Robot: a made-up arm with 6 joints. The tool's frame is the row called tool. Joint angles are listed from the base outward.
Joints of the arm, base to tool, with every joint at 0 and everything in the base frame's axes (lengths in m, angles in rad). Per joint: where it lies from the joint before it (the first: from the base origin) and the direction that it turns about. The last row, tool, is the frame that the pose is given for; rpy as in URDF.
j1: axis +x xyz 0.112 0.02 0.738
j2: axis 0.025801 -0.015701 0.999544 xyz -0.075 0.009 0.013
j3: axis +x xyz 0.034 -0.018 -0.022
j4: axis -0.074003 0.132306 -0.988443 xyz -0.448 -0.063 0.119
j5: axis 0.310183 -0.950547 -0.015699 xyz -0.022 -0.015 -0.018
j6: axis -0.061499 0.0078 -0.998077 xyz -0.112 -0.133 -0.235
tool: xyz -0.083 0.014 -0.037 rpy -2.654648 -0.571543 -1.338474
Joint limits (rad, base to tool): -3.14..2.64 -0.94..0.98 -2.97..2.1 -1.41..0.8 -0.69..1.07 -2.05..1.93
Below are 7 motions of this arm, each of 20 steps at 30 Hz.
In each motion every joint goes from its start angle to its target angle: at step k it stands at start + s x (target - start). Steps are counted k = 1, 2, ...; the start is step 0. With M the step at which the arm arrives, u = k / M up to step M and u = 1 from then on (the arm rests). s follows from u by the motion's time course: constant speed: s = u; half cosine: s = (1 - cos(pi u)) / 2; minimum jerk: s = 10 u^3 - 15 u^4 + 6 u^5.
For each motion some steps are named. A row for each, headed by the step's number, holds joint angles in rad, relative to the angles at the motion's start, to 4 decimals.
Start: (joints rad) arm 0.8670 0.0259 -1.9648 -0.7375 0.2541 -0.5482
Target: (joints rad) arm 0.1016 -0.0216 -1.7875 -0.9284 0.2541 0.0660
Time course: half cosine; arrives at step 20
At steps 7, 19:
7: -0.2090 -0.0130 0.0484 -0.0521 0.0000 0.1677
19: -0.7607 -0.0472 0.1762 -0.1897 0.0000 0.6104

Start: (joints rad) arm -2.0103 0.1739 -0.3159 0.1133 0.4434 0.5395
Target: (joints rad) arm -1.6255 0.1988 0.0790 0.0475 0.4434 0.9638
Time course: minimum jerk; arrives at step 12
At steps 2, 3, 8, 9, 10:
2: 0.0137 0.0009 0.0140 -0.0023 0.0000 0.0151
3: 0.0398 0.0026 0.0409 -0.0068 0.0000 0.0439
8: 0.3040 0.0197 0.3120 -0.0520 0.0000 0.3352
9: 0.3450 0.0223 0.3540 -0.0590 0.0000 0.3804
10: 0.3711 0.0240 0.3809 -0.0635 0.0000 0.4092

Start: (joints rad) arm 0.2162 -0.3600 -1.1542 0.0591 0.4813 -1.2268
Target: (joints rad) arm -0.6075 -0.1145 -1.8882 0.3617 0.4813 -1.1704
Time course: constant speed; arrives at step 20
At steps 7, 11, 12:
7: -0.2883 0.0859 -0.2569 0.1059 0.0000 0.0197
11: -0.4530 0.1350 -0.4037 0.1664 0.0000 0.0310
12: -0.4942 0.1473 -0.4404 0.1816 0.0000 0.0338

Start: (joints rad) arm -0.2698 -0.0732 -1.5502 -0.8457 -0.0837 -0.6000
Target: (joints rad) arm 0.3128 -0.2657 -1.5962 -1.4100 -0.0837 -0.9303
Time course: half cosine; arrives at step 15
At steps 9, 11, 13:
9: 0.3813 -0.1260 -0.0301 -0.3693 0.0000 -0.2162
11: 0.4862 -0.1607 -0.0384 -0.4709 0.0000 -0.2757
13: 0.5574 -0.1842 -0.0440 -0.5399 0.0000 -0.3160

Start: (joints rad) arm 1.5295 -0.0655 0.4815 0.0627 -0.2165 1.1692
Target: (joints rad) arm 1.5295 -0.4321 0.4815 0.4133 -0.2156 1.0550
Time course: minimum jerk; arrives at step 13
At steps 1, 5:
1: 0.0000 -0.0015 0.0000 0.0014 0.0000 -0.0005
5: 0.0000 -0.1068 0.0000 0.1021 0.0003 -0.0333

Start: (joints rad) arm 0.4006 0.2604 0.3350 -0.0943 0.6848 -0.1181
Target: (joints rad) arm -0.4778 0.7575 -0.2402 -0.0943 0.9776 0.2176
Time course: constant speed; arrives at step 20
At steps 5, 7, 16, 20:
5: -0.2196 0.1243 -0.1438 0.0000 0.0732 0.0839
7: -0.3074 0.1740 -0.2013 0.0000 0.1025 0.1175
16: -0.7027 0.3977 -0.4602 0.0000 0.2342 0.2686
20: -0.8784 0.4971 -0.5752 0.0000 0.2928 0.3357

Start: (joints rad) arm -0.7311 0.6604 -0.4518 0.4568 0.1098 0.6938
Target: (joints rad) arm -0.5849 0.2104 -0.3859 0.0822 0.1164 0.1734
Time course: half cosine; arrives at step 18
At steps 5, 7, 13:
5: 0.0261 -0.0804 0.0118 -0.0669 0.0012 -0.0929
7: 0.0481 -0.1480 0.0217 -0.1232 0.0022 -0.1712
13: 0.1201 -0.3696 0.0541 -0.3077 0.0054 -0.4275

